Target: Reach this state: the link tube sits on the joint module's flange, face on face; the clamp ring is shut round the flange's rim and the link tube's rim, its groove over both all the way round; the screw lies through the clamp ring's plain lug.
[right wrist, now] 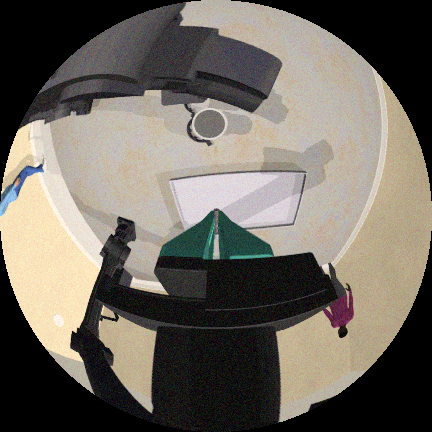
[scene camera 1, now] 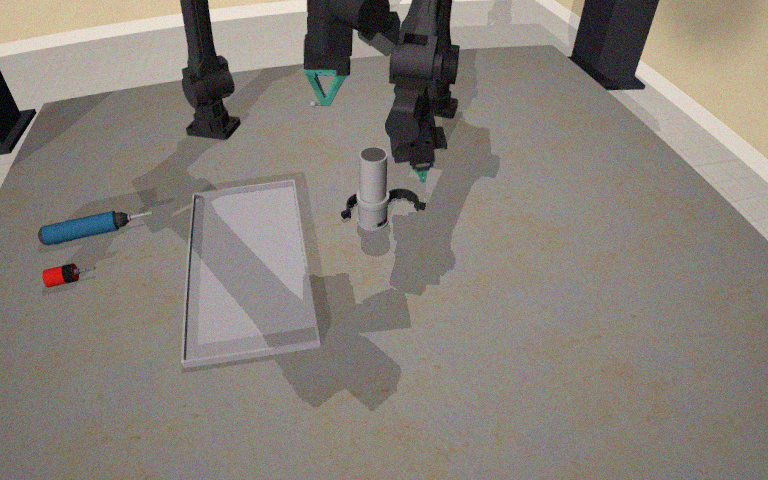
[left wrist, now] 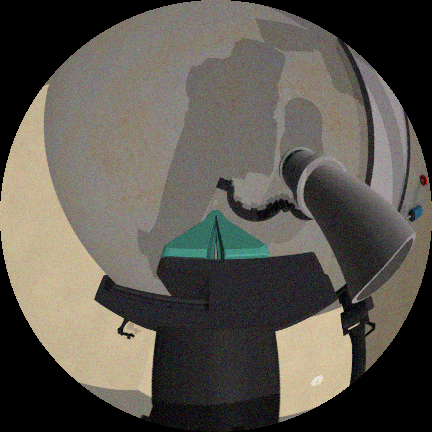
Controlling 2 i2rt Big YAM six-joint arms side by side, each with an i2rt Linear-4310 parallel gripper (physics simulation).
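Seen in the pictures: left gripper, between the fingertips: (scene camera 1: pixel 423 181) (left wrist: pixel 215 215); right gripper, between the fingertips: (right wrist: pixel 216 215) (scene camera 1: pixel 325 104); left arm's base, origin of its link: (scene camera 1: pixel 433 107); right arm's base, origin of its link: (right wrist: pixel 126 227) (scene camera 1: pixel 213 128) (left wrist: pixel 345 288).
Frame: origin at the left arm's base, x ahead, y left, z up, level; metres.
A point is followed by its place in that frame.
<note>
The link tube (scene camera 1: pixel 373 176) @[x 0.503, y -0.027, z 0.130 m] (left wrist: pixel 357 230) (right wrist: pixel 209 124) @[x 0.480, y -0.035, z 0.160 m] stands upright on the joint module (scene camera 1: pixel 371 217) @[x 0.507, y -0.029, z 0.034 m] (left wrist: pixel 294 164) @[x 0.482, y -0.006, z 0.039 m], their rims together. The black clamp ring (scene camera 1: pixel 403 193) @[x 0.394, y 0.008, z 0.013 m] (left wrist: pixel 255 214) @[x 0.397, y -0.004, z 0.010 m] (right wrist: pixel 190 131) @[x 0.434, y -0.076, z 0.004 m] is spread open behind them in the scene view, its two halves reaching out to either side, not shut round the rims. My left gripper (scene camera 1: pixel 422 179) @[x 0.411, y 0.050, z 0.067 m] (left wrist: pixel 215 215) @[x 0.411, y 0.050, z 0.067 m] is shut and empty, just behind the ring's right-hand end. My right gripper (scene camera 1: pixel 325 103) @[x 0.518, y -0.103, z 0.273 m] (right wrist: pixel 216 215) @[x 0.518, y -0.103, z 0.273 m] is high up at the back, shut on the screw (scene camera 1: pixel 313 103) @[x 0.529, y -0.120, z 0.278 m] (right wrist: pixel 216 216) @[x 0.518, y -0.102, z 0.275 m], whose small silvery end sticks out beside the fingertips.
A shallow tray (scene camera 1: pixel 252 354) @[x 0.838, y -0.128, z 0.010 m] (right wrist: pixel 237 173) @[x 0.592, y -0.138, z 0.015 m] lies left of the joint. A blue screwdriver (scene camera 1: pixel 79 228) @[x 0.696, y -0.586, z 0.033 m] (left wrist: pixel 416 213) and a red-and-black tool (scene camera 1: pixel 53 276) @[x 0.816, y -0.553, z 0.029 m] (left wrist: pixel 423 180) lie farther left. A black jointed stand (scene camera 1: pixel 207 84) (right wrist: pixel 117 250) rises at the back left.
</note>
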